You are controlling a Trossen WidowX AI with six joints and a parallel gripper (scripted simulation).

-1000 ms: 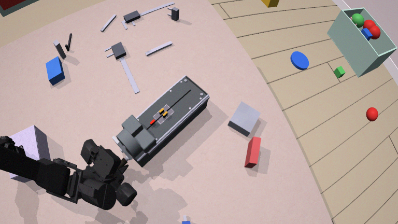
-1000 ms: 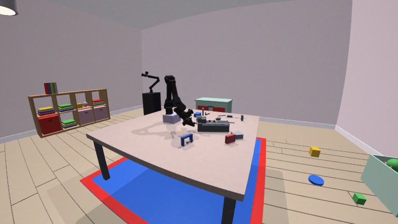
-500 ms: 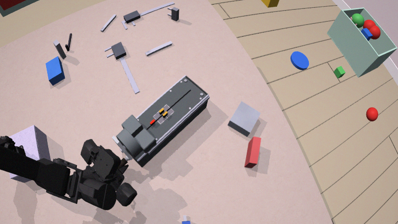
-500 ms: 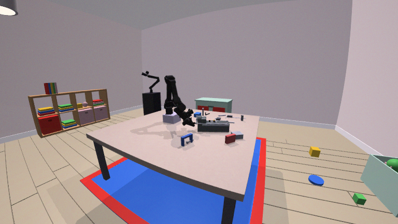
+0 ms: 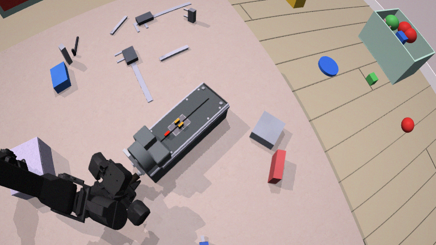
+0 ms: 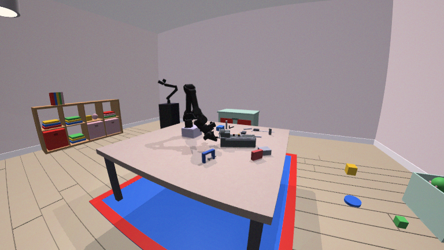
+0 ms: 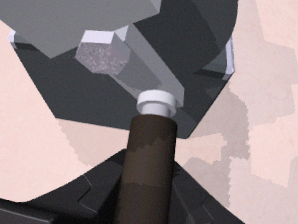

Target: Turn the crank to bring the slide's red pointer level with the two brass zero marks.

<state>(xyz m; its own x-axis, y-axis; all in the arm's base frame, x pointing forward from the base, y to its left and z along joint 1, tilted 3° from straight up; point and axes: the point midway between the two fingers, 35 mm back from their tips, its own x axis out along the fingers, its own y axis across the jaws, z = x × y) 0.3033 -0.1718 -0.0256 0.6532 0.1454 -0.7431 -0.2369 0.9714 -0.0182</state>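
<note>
The dark brown crank handle lies 20 mm behind my gripper tip and 30 mm above it. The rest, counted from my gripper tip: red pointer (120 mm ahead, 50 mm to the left, 40 mm above); then red block (310 mm ahead, 150 mm to the right, 10 mm below); then grey block (360 mm ahead, 50 mm to the right, 20 mm below).
</note>
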